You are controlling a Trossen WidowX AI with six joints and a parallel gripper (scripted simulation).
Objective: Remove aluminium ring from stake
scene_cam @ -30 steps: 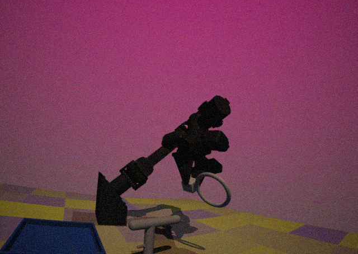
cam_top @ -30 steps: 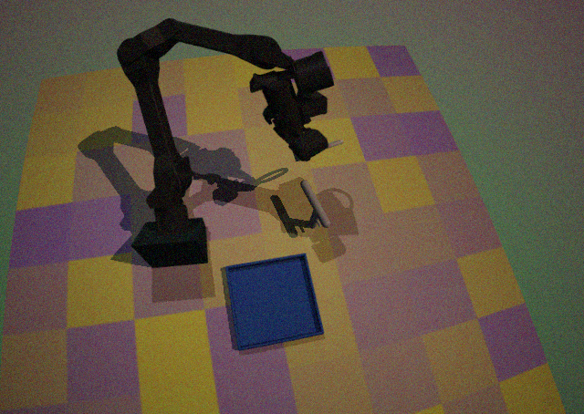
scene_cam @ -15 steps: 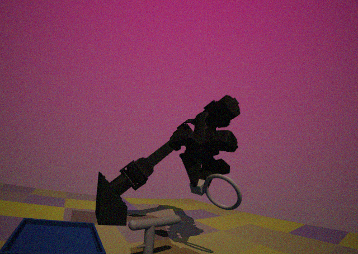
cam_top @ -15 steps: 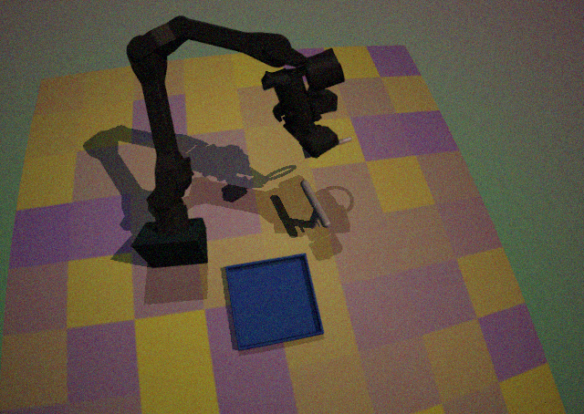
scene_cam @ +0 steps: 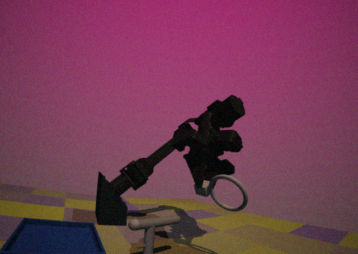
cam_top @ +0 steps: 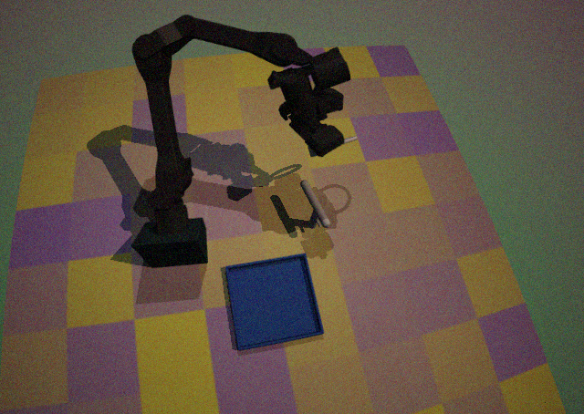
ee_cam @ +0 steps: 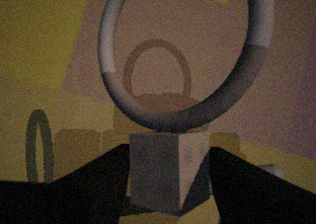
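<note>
The aluminium ring is 40 mm ahead of my gripper tip and 10 mm to the left of it. Also, from my gripper tip: blue tray 270 mm to the right, 180 mm behind, 160 mm below.
</note>
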